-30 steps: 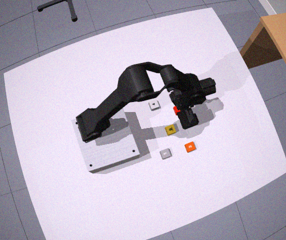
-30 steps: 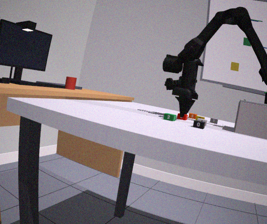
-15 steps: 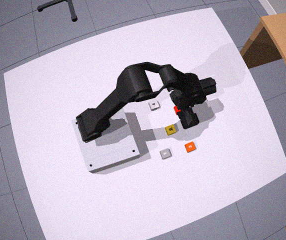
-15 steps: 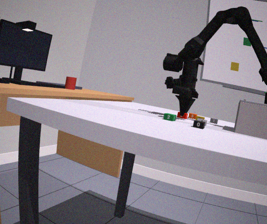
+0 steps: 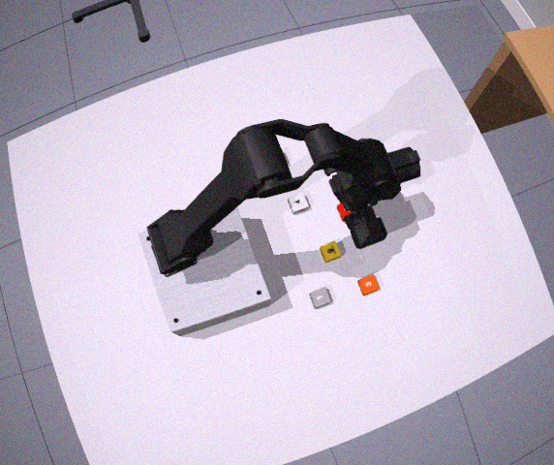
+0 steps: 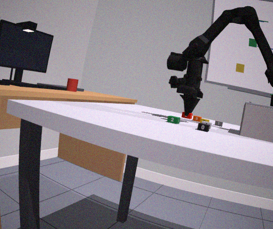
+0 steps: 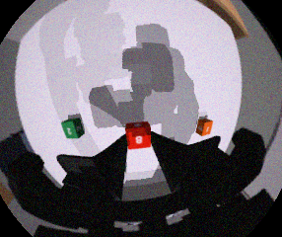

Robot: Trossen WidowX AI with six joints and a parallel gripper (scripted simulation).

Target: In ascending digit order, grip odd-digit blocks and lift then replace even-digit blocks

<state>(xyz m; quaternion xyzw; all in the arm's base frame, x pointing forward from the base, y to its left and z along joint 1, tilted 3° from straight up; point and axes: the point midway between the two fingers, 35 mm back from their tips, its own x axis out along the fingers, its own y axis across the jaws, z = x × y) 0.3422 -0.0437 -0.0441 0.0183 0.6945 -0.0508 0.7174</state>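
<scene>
Now: the yellow block 70 mm behind my gripper tip, 60 mm to the right of it and 10 mm below it. Round my gripper tip: white block: 80 mm behind, 60 mm to the left, 10 mm below; then green block: 120 mm to the left, 30 mm ahead, 10 mm below; then red block: right at my gripper tip.
</scene>
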